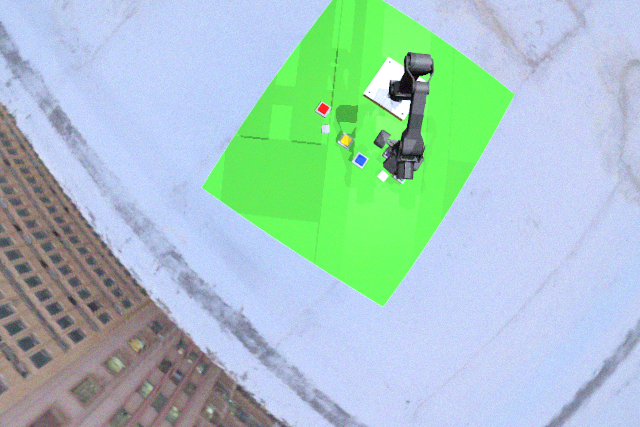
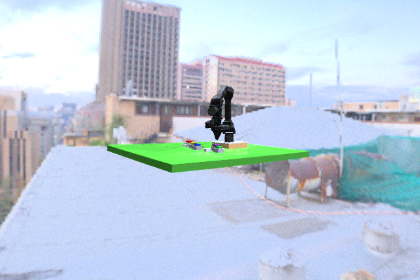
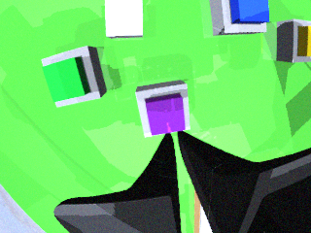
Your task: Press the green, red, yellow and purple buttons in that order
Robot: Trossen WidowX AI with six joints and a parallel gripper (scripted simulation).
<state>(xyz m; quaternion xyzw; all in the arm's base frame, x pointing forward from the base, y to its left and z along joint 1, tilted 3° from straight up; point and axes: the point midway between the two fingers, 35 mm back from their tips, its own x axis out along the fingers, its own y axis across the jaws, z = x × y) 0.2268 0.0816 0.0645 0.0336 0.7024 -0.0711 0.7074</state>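
My gripper tip is 4 cm above the purple button. The rest, counted from my gripper tip: green button: 6 cm ahead, 7 cm to the left, 4 cm below; then white block: 10 cm ahead, 1 cm to the left, 6 cm below; then blue button: 8 cm ahead, 10 cm to the right, 4 cm below.
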